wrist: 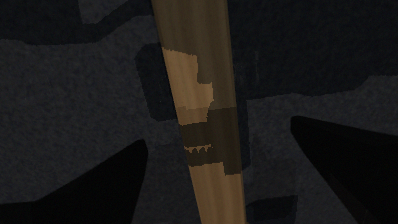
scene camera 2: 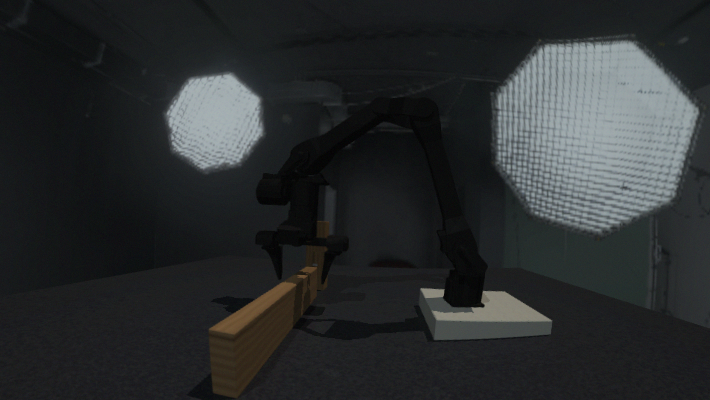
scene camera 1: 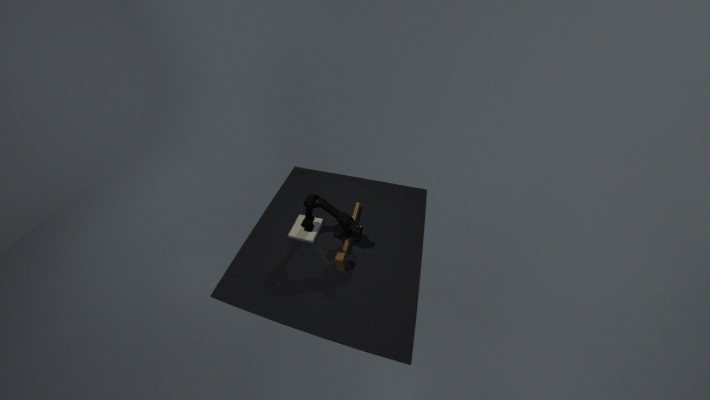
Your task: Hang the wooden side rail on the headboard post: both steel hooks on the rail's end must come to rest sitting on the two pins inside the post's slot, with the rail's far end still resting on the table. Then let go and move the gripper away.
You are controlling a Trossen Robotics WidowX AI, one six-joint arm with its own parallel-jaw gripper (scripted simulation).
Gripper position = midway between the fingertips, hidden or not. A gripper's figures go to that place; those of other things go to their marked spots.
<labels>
My gripper [scene camera 2: 300, 281]: 61 cm from the lens. A wooden side rail [scene camera 2: 239, 345]: 30 cm from the lens. A headboard post [scene camera 2: 315, 255]: 78 cm from the lens. The marked spots on the headboard post and the wooden side rail are 51 cm apart.
</labels>
